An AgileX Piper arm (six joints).
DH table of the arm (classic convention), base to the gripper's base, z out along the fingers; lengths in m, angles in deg. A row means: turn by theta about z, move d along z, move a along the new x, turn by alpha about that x. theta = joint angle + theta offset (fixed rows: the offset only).
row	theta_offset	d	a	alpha
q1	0	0.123	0	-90
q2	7.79	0	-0.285	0
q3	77.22	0	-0.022	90
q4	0	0.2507	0	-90
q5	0	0	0	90
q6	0	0.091	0	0
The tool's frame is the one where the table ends.
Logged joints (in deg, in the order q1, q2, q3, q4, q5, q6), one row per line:
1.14 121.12 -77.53 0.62 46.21 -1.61
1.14 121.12 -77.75 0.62 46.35 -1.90
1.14 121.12 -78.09 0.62 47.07 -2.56
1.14 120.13 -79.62 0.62 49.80 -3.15
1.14 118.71 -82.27 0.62 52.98 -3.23
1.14 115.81 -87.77 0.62 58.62 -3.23
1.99 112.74 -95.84 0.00 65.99 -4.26
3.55 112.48 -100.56 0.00 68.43 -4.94
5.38 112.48 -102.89 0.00 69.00 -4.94
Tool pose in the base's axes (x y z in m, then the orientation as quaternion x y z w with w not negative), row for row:
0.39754 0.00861 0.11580 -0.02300 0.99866 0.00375 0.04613
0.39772 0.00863 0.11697 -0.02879 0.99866 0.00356 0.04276
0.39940 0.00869 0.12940 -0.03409 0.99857 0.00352 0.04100
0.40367 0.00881 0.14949 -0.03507 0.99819 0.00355 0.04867
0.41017 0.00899 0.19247 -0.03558 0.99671 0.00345 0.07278
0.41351 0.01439 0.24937 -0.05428 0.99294 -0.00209 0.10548
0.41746 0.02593 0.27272 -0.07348 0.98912 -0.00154 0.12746
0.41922 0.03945 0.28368 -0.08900 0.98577 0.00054 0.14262
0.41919 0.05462 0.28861 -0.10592 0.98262 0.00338 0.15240
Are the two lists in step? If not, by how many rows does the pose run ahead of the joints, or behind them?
The pose runs 1 row ahead of the joints: the pose in row i belongs to the joints in row i + 1.
